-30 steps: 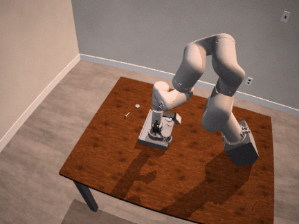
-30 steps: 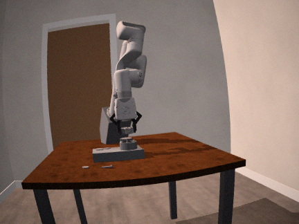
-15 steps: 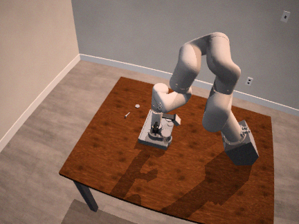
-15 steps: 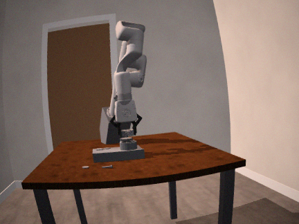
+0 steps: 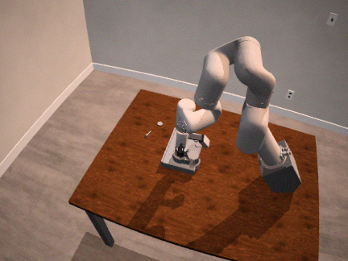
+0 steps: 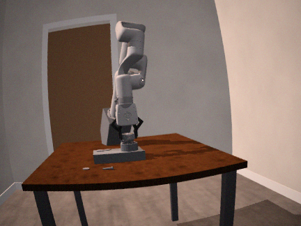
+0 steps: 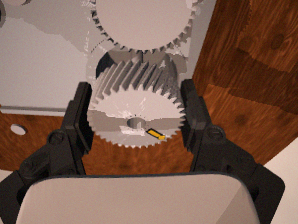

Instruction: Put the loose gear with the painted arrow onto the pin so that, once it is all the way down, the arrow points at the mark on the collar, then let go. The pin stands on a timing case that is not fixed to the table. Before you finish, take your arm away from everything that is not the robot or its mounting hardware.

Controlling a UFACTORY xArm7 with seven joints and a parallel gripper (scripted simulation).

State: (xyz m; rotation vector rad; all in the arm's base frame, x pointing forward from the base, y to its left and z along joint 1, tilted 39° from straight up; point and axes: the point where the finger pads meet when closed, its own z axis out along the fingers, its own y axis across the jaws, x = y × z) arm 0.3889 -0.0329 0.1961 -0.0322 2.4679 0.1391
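Right now my hand is right at the toothed gear. Also, from my hand: small bolt: 220 mm ahead, 120 mm to the right, 100 mm below; then washer: 220 mm to the right, 180 mm ahead, 110 mm below.
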